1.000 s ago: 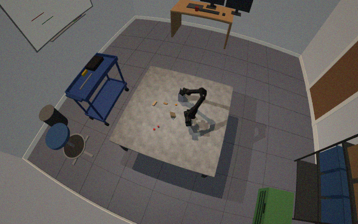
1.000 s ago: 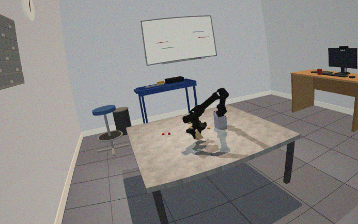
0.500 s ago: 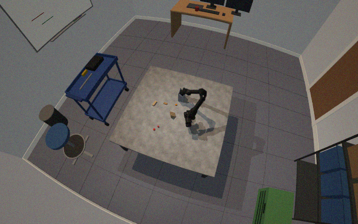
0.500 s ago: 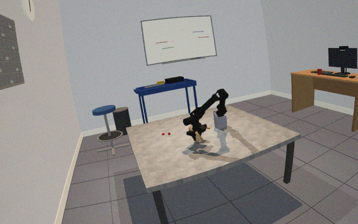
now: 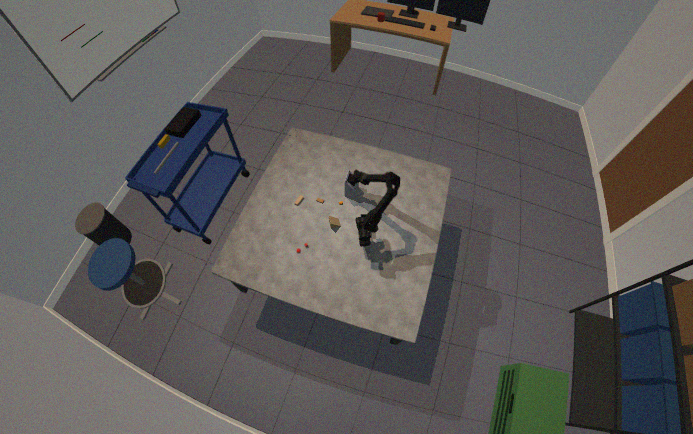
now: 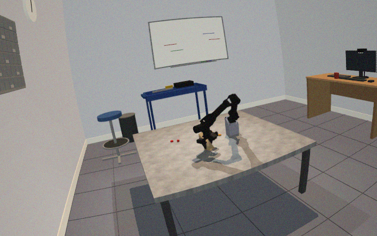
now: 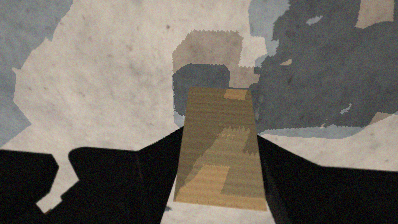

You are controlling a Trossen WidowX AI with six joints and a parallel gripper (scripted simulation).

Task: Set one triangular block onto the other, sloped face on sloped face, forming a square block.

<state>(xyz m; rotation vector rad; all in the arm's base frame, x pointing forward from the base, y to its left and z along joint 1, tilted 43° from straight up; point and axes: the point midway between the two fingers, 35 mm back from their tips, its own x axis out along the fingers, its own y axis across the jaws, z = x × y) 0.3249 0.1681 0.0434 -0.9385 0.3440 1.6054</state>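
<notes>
Right now my gripper tip is 1 cm below the tan triangular block. Also, from my gripper tip: tan bar (16 cm behind, 47 cm to the right); orange thing (21 cm behind, 19 cm to the right).
</notes>
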